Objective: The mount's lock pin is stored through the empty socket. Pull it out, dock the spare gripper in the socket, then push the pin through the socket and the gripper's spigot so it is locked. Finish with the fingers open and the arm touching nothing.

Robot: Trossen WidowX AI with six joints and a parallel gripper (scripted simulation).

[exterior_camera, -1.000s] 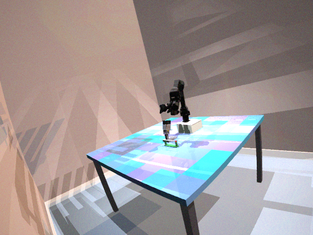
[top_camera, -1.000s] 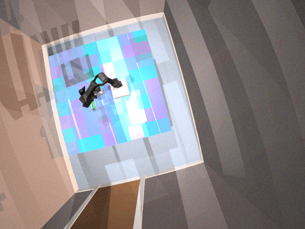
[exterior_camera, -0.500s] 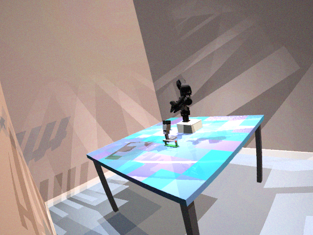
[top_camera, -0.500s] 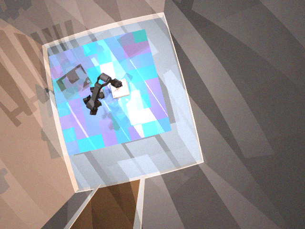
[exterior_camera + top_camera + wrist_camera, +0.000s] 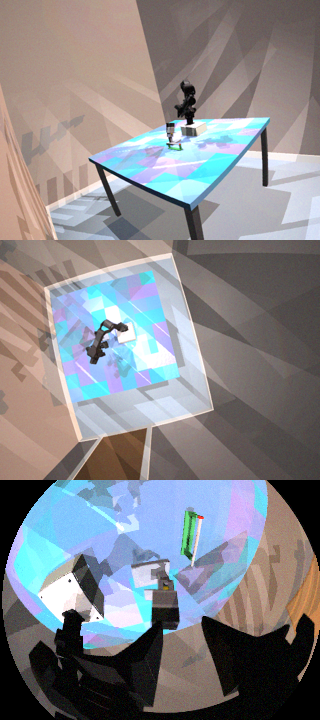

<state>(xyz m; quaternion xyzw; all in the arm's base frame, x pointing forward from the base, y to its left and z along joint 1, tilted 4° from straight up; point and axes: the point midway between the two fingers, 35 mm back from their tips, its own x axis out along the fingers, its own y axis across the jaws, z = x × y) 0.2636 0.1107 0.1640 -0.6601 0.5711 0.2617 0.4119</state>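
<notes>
Right now my gripper tip is 12 cm short of the green mount, 1 cm to the left of it and 20 cm above it. Round my gripper tip: grey mount 1 cm ahead, 12 cm to the right, 17 cm below; then spare gripper 1 cm ahead, 12 cm to the right, 10 cm below.
</notes>
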